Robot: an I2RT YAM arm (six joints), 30 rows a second.
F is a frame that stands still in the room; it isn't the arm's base.
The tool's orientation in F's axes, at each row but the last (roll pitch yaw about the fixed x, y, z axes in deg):
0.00 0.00 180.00
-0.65 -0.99 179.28
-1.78 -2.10 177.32
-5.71 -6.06 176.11
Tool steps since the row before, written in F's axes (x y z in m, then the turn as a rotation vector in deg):
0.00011 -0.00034 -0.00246 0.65 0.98 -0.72
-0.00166 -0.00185 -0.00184 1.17 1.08 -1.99
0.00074 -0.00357 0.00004 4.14 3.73 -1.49
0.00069 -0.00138 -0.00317 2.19 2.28 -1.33
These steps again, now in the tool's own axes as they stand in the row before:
-0.00011 0.00034 -0.00246 -0.65 -0.98 -0.72
0.00160 0.00189 -0.00185 -1.19 -1.07 -1.98
-0.00090 0.00353 0.00018 -4.01 -3.88 -1.46
-0.00111 0.00163 -0.00292 -2.16 -2.30 -1.34

